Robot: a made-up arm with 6 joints. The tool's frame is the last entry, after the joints. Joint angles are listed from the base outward. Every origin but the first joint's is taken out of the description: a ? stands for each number. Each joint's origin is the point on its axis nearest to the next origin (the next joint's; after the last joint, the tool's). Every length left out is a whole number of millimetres.
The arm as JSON. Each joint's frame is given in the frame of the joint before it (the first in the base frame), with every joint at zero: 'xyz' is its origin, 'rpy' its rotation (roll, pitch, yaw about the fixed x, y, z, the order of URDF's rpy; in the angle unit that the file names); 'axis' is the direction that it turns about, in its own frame. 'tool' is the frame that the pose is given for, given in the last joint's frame.
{
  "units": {
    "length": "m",
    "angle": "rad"
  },
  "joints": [
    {
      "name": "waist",
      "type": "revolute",
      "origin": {
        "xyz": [
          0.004,
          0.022,
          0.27
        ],
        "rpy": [
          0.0,
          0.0,
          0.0
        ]
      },
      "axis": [
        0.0,
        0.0,
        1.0
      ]
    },
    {
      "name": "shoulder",
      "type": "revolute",
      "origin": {
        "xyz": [
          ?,
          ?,
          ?
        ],
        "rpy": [
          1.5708,
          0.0,
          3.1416
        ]
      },
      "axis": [
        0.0,
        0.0,
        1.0
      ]
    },
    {
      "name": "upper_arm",
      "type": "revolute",
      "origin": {
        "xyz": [
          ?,
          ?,
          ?
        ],
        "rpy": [
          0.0,
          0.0,
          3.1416
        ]
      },
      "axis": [
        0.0,
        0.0,
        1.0
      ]
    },
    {
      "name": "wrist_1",
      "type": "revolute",
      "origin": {
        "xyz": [
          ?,
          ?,
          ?
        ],
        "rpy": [
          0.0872,
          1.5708,
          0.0
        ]
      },
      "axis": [
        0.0,
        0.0,
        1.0
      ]
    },
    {
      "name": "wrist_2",
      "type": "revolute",
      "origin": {
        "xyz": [
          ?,
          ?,
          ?
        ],
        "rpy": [
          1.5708,
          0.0,
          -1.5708
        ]
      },
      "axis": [
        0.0,
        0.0,
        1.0
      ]
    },
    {
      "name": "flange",
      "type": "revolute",
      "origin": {
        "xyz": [
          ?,
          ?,
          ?
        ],
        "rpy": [
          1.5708,
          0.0,
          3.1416
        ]
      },
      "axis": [
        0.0,
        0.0,
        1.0
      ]
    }
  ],
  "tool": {
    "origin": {
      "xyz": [
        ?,
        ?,
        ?
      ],
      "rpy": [
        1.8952,
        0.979,
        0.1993
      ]
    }
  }
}
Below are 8 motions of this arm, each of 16 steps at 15 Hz.
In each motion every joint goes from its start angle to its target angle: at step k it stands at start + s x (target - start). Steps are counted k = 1, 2, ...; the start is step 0. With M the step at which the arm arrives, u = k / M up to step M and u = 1 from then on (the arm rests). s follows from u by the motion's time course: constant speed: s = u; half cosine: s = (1 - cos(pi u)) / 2; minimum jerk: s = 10 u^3 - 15 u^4 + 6 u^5.
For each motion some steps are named. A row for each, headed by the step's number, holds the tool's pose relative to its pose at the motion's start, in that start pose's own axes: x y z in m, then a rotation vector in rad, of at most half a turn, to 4 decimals.
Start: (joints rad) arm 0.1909 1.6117 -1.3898 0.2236 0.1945 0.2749
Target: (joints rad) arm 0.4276 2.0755 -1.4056 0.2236 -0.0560 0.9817
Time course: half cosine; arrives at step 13
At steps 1, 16:
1: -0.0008 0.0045 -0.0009 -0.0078 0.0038 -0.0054
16: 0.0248 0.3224 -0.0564 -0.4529 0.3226 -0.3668

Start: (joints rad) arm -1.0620 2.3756 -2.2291 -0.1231 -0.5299 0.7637
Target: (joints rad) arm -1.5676 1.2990 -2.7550 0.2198 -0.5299 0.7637
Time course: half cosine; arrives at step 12
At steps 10, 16:
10: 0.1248 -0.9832 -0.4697 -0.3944 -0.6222 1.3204
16: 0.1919 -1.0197 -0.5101 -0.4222 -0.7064 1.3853

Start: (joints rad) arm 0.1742 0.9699 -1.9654 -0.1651 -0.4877 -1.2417
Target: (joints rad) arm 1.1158 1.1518 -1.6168 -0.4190 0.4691 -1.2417
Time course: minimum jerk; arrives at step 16
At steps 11, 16:
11: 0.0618 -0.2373 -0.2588 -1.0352 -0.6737 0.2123
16: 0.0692 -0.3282 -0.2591 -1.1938 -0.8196 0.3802

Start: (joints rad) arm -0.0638 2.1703 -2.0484 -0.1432 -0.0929 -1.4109
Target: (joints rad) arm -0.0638 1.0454 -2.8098 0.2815 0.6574 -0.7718
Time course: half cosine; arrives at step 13
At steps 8, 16:
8: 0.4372 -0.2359 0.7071 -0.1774 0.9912 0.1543
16: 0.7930 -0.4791 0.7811 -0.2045 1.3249 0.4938

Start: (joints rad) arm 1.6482 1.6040 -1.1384 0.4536 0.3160 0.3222
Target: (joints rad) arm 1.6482 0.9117 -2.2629 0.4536 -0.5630 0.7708
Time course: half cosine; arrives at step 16
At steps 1, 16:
1: 0.0011 -0.0091 -0.0050 -0.0119 -0.0079 0.0209
16: 0.8808 -0.5782 0.0534 -1.5439 -1.3444 1.6963

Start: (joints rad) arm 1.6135 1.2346 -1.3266 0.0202 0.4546 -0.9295
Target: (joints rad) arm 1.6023 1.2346 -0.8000 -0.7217 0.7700 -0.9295
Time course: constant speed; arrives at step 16
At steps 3, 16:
3: 0.0086 0.0398 -0.0474 0.0706 -0.1629 -0.1132
16: 0.1142 0.1788 -0.2259 0.3988 -0.8861 -0.5345

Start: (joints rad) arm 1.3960 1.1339 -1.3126 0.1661 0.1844 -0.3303
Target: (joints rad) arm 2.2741 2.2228 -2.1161 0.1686 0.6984 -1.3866
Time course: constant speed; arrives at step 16
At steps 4, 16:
4: -0.0589 0.0490 -0.1404 0.0721 -0.3981 -0.0481
16: 0.1139 0.0897 -0.6844 0.2672 -1.6881 0.3314

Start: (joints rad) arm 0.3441 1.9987 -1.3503 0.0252 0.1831 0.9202
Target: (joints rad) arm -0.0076 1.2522 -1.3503 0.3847 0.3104 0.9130
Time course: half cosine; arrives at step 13
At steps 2, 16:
2: 0.0068 -0.0283 -0.0017 -0.0430 0.0030 0.0248
16: 0.2604 -0.4042 0.0453 -0.6745 -0.0968 0.4322

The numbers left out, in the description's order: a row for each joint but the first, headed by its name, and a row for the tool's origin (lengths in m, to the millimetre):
shoulder: -0.019 0.01 0.0
upper_arm: 0.354 0.02 0.0
wrist_1: 0.439 -0.078 0.0
wrist_2: 0.026 0.01 0.0
flange: 0.004 0.134 0.0
tool: -0.023 -0.019 0.0

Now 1 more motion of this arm.
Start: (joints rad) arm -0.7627 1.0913 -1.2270 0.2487 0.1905 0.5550
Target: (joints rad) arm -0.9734 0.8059 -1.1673 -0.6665 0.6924 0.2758
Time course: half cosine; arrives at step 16
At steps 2, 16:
2: 0.0017 -0.0064 0.0016 0.0463 -0.0112 0.0060
16: 0.0801 -0.1803 0.0465 1.2580 0.0472 0.1459

